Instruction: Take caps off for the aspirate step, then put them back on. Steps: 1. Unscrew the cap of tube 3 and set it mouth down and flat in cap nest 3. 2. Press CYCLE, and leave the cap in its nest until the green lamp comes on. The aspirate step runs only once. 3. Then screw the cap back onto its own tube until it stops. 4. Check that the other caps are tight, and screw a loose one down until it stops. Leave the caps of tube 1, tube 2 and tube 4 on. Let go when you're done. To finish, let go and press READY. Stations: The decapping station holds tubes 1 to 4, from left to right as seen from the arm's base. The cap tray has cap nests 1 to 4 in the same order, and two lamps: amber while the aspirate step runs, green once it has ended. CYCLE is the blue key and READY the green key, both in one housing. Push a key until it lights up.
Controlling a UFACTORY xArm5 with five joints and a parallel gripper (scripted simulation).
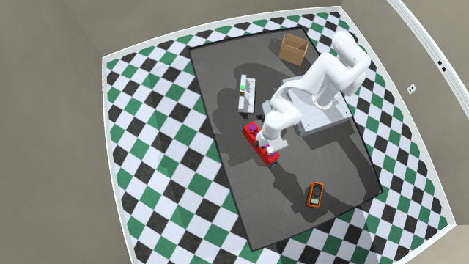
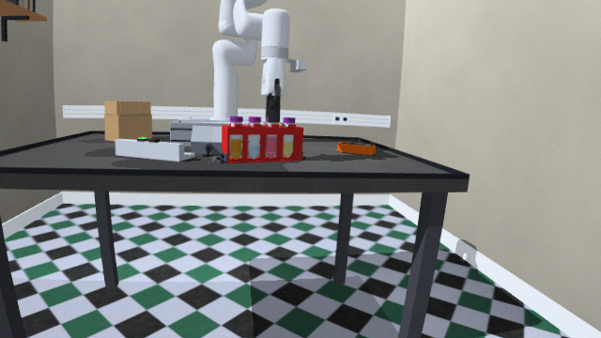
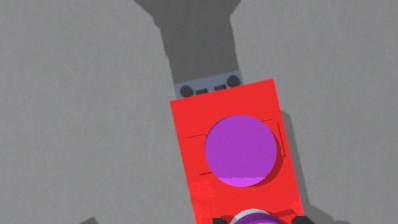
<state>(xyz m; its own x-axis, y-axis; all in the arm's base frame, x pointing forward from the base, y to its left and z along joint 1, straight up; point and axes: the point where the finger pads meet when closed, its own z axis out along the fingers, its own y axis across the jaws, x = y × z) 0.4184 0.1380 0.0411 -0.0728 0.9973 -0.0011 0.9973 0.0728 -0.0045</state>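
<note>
My hand is 19 cm to the left of the green ready key, 15 cm past it and 6 cm above it. Also, from my hand: table edge: 22 cm ahead, 15 cm to the right, 12 cm below; blue cycle key: 15 cm to the right, 14 cm behind, 6 cm below; grey key housing: 17 cm to the right, 13 cm behind, 7 cm below.
</note>
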